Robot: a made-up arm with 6 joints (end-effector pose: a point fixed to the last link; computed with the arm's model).
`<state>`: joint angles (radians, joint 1 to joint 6).
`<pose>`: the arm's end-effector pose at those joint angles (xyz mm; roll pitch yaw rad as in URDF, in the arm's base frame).
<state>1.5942 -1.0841 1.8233 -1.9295 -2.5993 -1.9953</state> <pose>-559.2 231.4 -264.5 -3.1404 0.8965 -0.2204</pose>
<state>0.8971 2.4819 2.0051 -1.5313 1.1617 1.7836</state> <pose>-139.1 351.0 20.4 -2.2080 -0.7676 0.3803</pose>
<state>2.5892 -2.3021 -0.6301 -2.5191 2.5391 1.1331</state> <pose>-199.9 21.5 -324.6 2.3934 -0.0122 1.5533</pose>
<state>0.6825 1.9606 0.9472 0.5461 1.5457 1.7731</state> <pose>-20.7 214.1 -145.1 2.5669 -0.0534 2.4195</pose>
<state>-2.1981 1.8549 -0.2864 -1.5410 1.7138 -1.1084</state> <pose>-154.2 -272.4 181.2 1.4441 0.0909 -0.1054</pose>
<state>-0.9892 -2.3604 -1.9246 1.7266 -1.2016 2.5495</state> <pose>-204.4 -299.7 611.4 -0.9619 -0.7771 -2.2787</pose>
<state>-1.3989 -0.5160 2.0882 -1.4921 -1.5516 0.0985</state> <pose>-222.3 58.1 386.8 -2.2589 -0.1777 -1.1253</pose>
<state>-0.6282 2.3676 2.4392 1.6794 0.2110 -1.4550</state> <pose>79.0 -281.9 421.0 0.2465 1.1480 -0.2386</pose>
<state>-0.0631 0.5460 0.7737 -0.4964 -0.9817 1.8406</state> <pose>-231.0 29.4 11.6 -1.5868 -0.2234 -1.8863</pose>
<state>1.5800 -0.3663 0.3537 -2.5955 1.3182 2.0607</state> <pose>-660.2 40.9 -36.9 1.3596 -1.0489 -2.0477</pose>
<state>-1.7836 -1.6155 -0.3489 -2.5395 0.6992 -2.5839</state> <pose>-158.9 -79.5 264.6 1.5048 0.0449 1.9876</pose>
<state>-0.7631 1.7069 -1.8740 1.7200 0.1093 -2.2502</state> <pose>127.9 350.9 -58.6 2.2350 -0.4635 1.6477</pose>
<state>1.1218 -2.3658 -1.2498 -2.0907 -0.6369 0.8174</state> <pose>-208.3 435.0 71.5 -1.9661 1.1759 0.1474</pose>
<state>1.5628 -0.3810 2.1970 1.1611 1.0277 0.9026</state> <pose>-516.6 -32.9 -99.3 3.0598 -0.6745 1.2215</pose>
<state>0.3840 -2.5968 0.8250 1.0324 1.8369 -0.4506</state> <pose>-367.7 77.2 279.8 1.6670 1.2340 0.6089</pose>
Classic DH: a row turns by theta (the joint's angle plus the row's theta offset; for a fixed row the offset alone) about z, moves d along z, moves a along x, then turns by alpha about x. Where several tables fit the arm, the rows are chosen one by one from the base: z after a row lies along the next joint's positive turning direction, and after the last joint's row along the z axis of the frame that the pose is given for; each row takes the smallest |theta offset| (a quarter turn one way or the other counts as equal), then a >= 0, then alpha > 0; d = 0 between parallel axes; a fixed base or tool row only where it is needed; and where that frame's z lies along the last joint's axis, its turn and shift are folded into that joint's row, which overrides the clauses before.
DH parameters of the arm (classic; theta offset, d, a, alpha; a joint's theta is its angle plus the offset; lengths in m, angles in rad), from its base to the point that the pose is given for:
base (fixed): -1.5708 0.1623 0 1.5708
joint 1: 1.5708 0.3105 0.0293 1.5708
joint 2: 1.5708 -0.1625 0.1183 -1.5708
joint 3: 1.5708 0.184 0.0277 -1.5708
joint 4: 0 -0.0374 -0.0997 -1.5708
joint 5: 0 -0.0875 -0.046 -1.5708
joint 6: 0 -0.0728 -0.1081 1.5708
tool (fixed): -1.5708 0.2206 0 0

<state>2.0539 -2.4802 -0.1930 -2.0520 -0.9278 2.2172</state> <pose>-406.5 -1.1 24.2 0.7741 0.0161 -1.5434</pose>
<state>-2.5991 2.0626 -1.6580 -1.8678 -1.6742 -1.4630</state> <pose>-315.0 111.4 59.4 2.3156 -0.5593 2.5545</pose>
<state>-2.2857 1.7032 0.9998 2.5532 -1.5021 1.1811</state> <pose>39.0 -172.3 213.4 -2.7468 0.2327 -1.0879</pose>
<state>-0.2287 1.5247 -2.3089 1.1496 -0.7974 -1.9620</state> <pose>249.0 -9.3 19.1 1.3522 0.1145 0.8700</pose>
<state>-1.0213 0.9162 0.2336 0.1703 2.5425 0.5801</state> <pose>-411.3 213.2 196.2 -1.9813 -0.3843 2.1234</pose>
